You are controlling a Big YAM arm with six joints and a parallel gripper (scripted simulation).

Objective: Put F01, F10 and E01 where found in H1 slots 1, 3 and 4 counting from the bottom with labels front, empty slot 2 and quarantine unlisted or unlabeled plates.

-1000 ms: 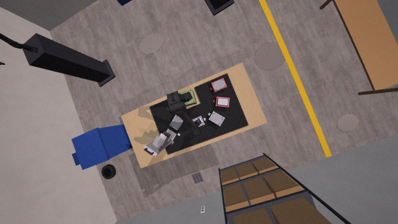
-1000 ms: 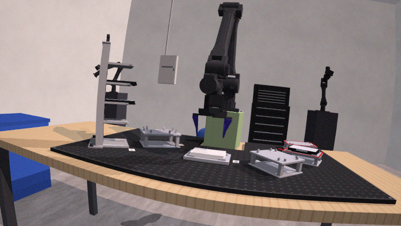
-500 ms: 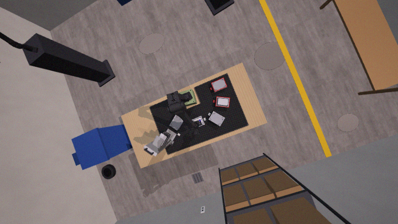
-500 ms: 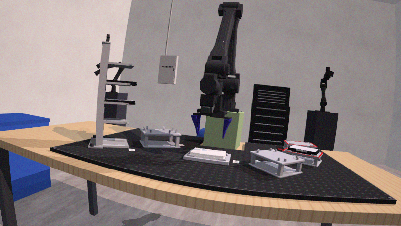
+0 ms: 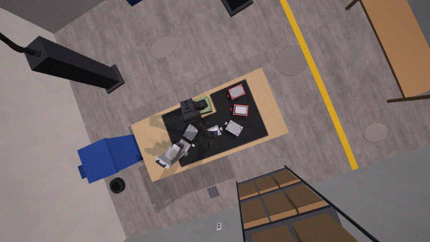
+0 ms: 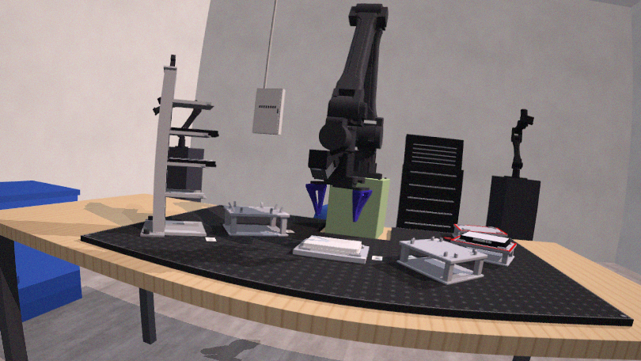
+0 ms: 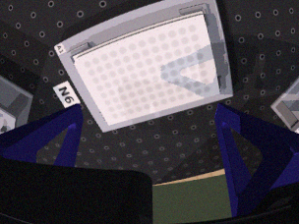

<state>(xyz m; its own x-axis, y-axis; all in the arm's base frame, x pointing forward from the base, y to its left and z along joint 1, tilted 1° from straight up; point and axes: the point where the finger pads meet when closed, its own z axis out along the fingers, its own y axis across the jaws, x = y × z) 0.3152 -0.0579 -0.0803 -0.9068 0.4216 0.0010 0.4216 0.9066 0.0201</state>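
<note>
My gripper is now 7 cm above the white well plate. Round my hand: A1 corner mark 6 cm ahead, 7 cm to the left, 8 cm below; flat grey nest 9 cm below; N6 tag 1 cm ahead, 11 cm to the left, 9 cm below.
</note>
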